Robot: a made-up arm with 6 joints. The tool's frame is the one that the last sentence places.
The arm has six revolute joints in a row. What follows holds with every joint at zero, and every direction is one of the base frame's.
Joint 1 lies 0.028 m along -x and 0.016 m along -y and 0.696 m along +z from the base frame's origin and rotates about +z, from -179.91 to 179.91 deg.
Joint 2 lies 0.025 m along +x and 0.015 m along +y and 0.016 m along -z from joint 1 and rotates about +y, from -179.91 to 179.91 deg.
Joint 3 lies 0.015 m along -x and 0.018 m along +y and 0.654 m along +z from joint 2 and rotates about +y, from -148.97 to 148.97 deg.
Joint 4 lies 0.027 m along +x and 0.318 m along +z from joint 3 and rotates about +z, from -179.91 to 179.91 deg.
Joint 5 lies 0.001 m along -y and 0.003 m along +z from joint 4 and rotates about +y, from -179.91 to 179.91 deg.
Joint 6 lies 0.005 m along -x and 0.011 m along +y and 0.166 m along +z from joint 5 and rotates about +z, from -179.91 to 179.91 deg.
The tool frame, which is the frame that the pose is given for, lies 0.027 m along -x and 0.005 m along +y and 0.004 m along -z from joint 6; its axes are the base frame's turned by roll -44.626, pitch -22.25 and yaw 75.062 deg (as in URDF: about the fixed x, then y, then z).
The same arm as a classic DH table. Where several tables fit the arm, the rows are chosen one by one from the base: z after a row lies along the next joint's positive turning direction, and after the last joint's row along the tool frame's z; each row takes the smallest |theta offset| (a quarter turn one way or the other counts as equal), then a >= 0, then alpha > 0; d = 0 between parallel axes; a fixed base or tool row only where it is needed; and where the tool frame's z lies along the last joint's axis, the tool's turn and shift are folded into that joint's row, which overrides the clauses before.
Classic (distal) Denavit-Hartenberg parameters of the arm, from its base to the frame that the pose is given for. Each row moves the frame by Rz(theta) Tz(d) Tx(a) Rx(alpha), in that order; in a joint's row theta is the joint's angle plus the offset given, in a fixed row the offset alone. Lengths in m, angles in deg.
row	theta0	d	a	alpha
base (fixed)	29.74	0	-0.0322	0
joint 1	-29.74	0.68	0.025	-90
joint 2	88.69	0	-0.6542	0
joint 3	-88.69	0.033	0.027	90
joint 4	0	0.321	0	-90
joint 5	0	0.01	-0.005	90
joint 6	-83.95	0.139	-0.0078	48.8
tool (fixed)	149.78	0.035	0	0
Joint limits (deg, base to tool): -179.91..179.91 -179.91..179.91 -148.97..148.97 -179.91..179.91 -179.91..179.91 -179.91..179.91

